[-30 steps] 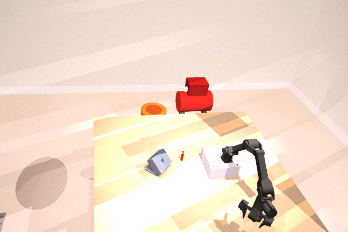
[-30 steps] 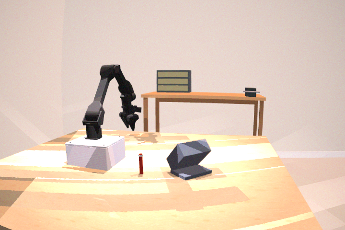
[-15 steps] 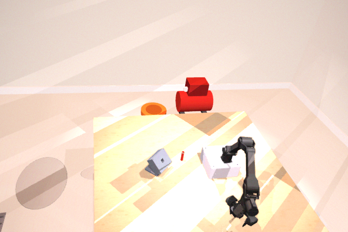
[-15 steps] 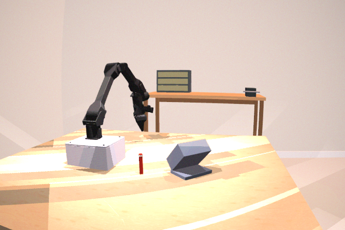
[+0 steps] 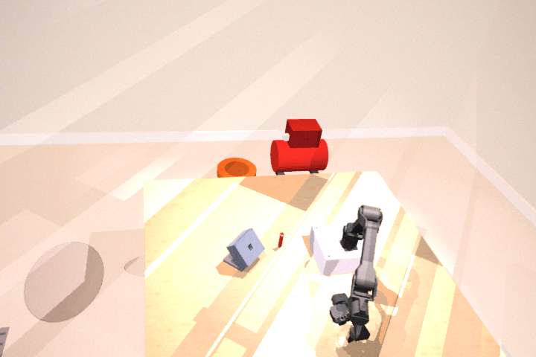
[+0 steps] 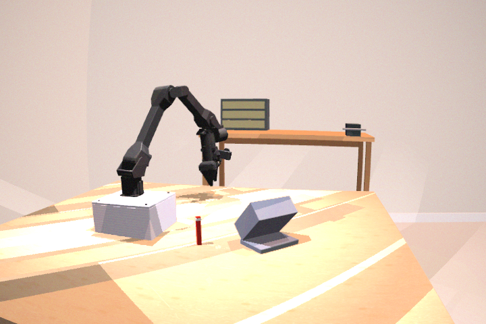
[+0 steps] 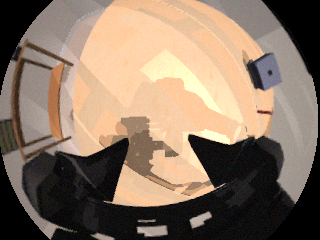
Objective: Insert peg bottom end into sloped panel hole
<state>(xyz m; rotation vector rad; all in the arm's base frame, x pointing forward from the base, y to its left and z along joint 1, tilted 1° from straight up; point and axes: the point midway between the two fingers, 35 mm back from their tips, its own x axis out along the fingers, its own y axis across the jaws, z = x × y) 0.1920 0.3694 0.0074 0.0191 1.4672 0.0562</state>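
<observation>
Right now my gripper tip is 60 mm short of the red peg, 510 mm to the left of it and 10 mm above it. Round my gripper tip: grey sloped panel 230 mm ahead, 460 mm to the right.
</observation>
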